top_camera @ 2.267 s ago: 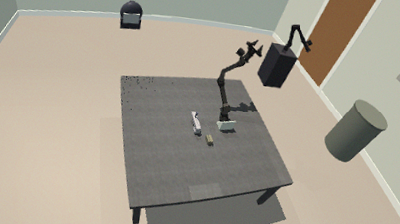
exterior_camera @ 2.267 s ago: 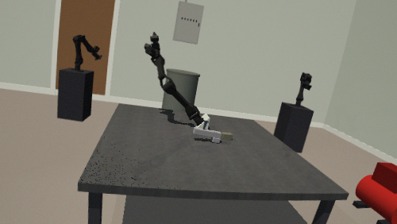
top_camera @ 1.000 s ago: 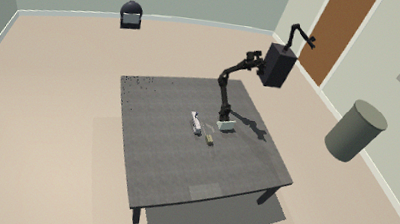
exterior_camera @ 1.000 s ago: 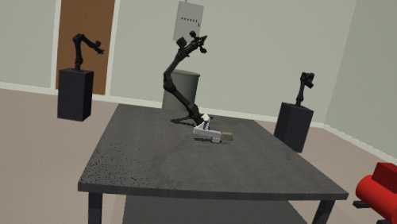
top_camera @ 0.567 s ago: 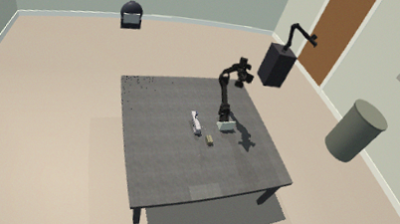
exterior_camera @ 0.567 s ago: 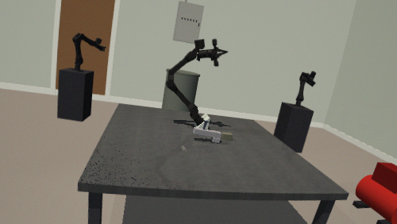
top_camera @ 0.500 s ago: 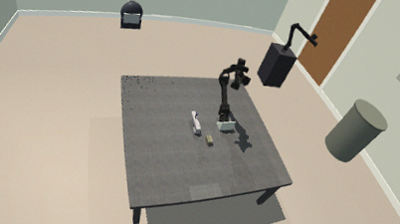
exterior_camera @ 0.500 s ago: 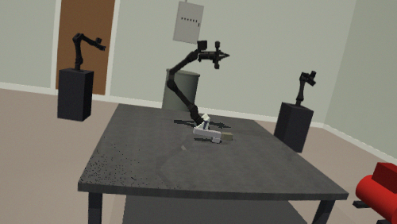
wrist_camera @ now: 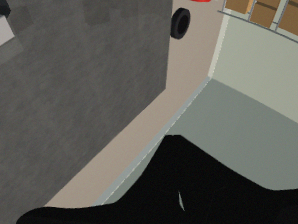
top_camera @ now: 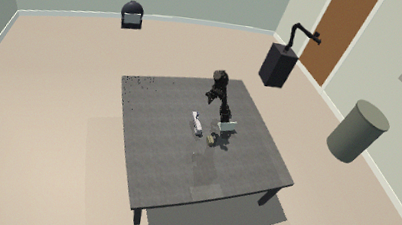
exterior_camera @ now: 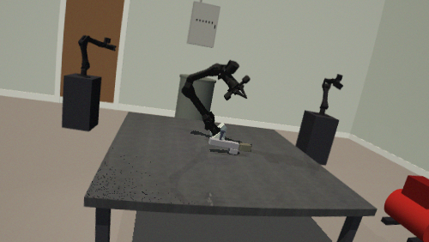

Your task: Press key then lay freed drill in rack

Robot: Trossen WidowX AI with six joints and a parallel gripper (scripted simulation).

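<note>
The dark blue key lies 10 mm ahead of my gripper tip, 110 mm to the right of it and 240 mm below it. Round my gripper tip: drill 60 mm to the right, 290 mm below.
</note>
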